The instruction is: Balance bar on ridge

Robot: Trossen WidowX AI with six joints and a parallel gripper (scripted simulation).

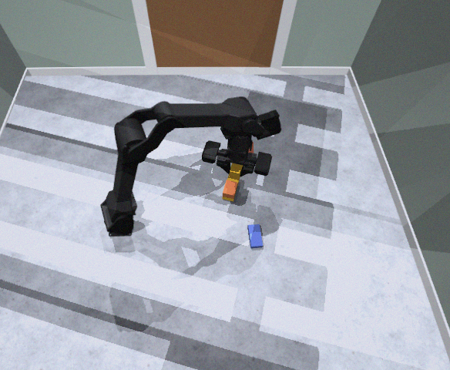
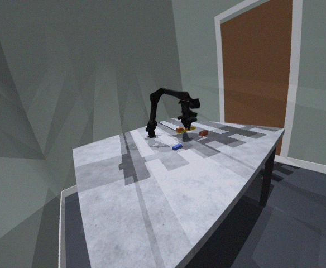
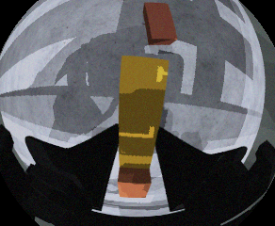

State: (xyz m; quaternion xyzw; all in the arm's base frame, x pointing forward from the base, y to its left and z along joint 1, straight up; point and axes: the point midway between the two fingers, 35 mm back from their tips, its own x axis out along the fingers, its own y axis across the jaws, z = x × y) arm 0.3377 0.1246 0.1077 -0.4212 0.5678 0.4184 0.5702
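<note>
Now: the bar 10 mm behind my gripper tip, 40 mm to the right of it and 10 mm above it. Round my gripper tip: red-brown block (60 mm ahead, 120 mm to the left, 60 mm below); blue block (50 mm ahead, 170 mm to the right, 60 mm below).
</note>
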